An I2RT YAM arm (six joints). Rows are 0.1 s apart.
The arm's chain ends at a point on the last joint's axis. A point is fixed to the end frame.
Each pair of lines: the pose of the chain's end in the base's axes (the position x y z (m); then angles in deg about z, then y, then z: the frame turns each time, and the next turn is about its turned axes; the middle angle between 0 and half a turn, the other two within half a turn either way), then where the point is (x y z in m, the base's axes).
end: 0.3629 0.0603 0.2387 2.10 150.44 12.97
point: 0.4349 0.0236 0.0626
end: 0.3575 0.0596 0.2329 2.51 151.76 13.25
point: 0.4255 0.0234 0.0551
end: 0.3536 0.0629 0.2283 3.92 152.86 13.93
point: 0.4186 0.0284 0.0491
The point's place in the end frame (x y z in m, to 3 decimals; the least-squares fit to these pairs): 0.016 -0.044 0.188
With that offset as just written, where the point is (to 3 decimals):
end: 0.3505 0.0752 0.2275 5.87 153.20 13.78
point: 0.416 0.043 0.048
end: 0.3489 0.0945 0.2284 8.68 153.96 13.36
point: 0.414 0.065 0.048
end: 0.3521 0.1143 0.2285 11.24 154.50 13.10
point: 0.417 0.087 0.048
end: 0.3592 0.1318 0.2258 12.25 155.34 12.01
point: 0.422 0.105 0.045
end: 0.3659 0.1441 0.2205 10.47 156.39 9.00
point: 0.427 0.114 0.039
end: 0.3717 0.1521 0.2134 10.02 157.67 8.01
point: 0.429 0.120 0.031
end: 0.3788 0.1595 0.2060 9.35 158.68 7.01
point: 0.433 0.126 0.023
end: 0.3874 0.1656 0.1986 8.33 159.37 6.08
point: 0.440 0.131 0.015
